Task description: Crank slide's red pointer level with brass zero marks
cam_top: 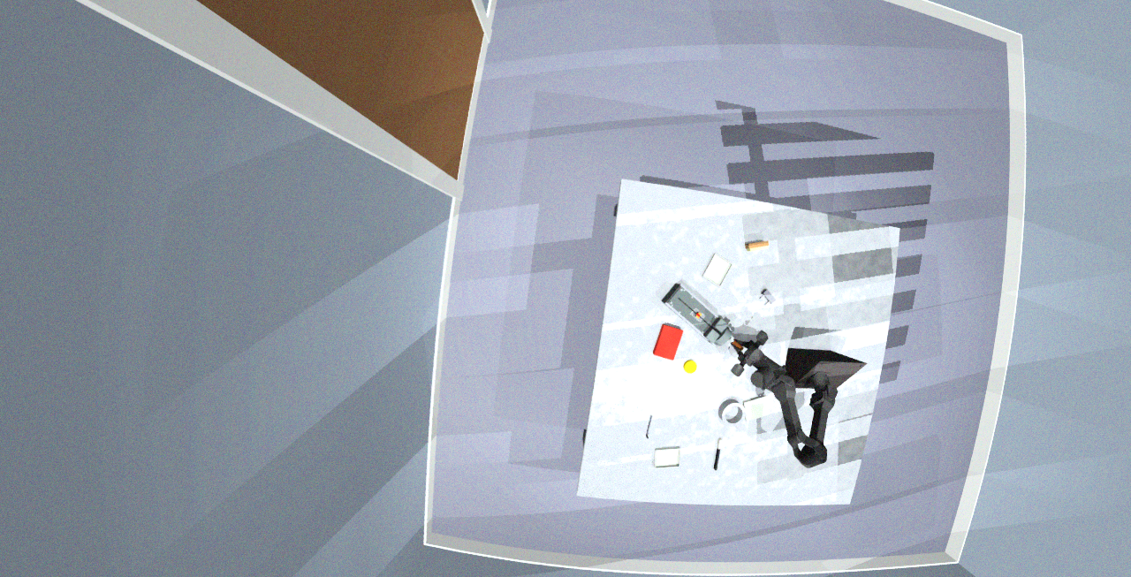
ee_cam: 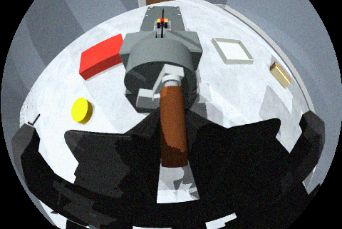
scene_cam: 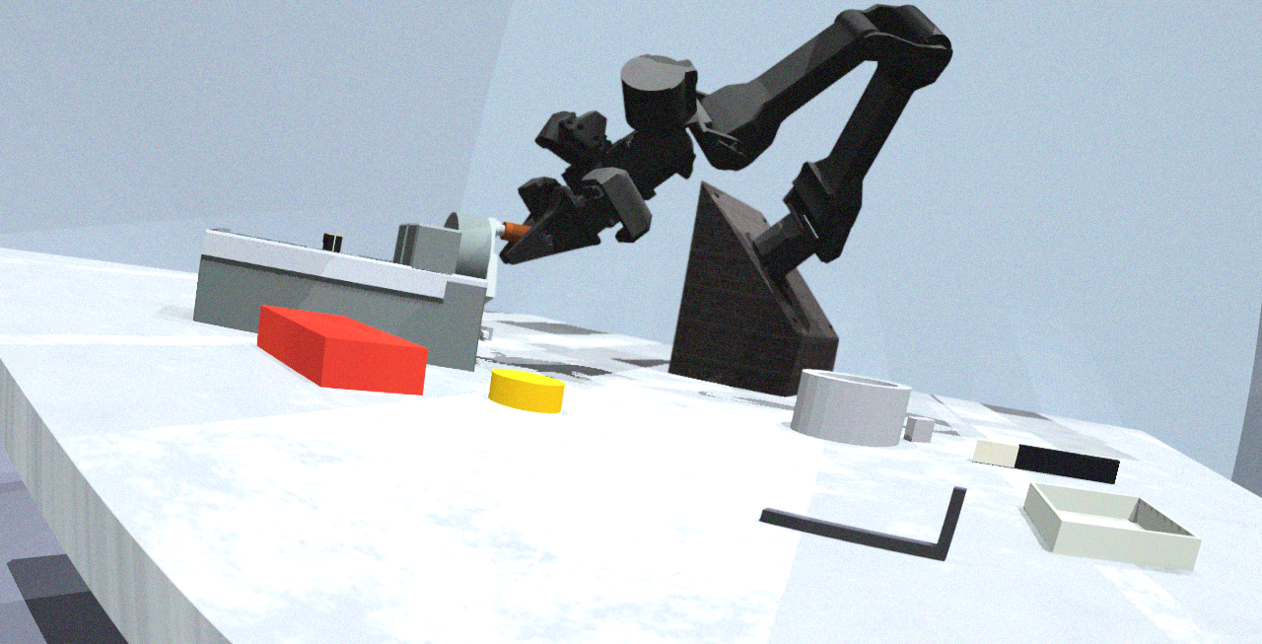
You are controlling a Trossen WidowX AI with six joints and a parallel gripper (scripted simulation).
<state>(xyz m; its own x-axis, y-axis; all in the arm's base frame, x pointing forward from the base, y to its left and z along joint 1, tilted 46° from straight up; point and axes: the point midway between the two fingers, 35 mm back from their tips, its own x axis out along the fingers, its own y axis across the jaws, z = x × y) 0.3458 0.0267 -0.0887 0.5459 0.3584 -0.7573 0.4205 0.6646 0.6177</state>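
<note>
My gripper tip is now 150 mm short of the red pointer, 70 mm to the left of it and 10 mm above it. Also, from my gripper tip: yellow disc: 100 mm ahead, 140 mm to the left, 80 mm below; brown handle: 20 mm behind, 10 mm to the left, 20 mm above; black L-shaped bar: 190 mm ahead, 440 mm to the left, 80 mm below.
</note>
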